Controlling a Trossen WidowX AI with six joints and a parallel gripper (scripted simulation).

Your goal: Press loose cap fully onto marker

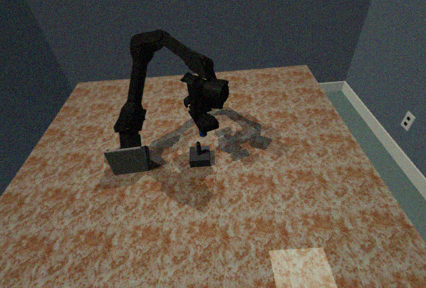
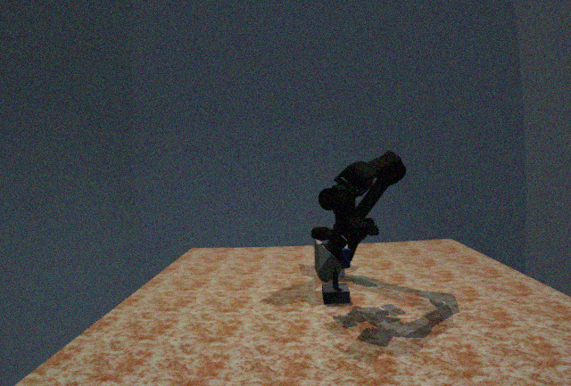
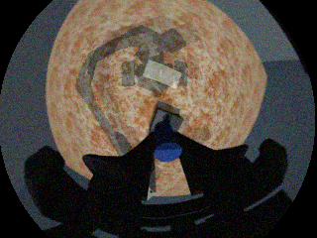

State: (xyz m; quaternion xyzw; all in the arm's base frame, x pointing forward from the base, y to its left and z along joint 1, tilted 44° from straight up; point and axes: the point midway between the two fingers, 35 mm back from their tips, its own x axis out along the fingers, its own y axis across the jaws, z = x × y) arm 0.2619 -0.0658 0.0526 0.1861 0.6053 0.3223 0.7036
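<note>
The holder block lies 20 mm behind my gripper tip, 20 mm to the right of it and 100 mm below it. The rest, counted from my gripper tip: blue cap 10 mm above.
</note>
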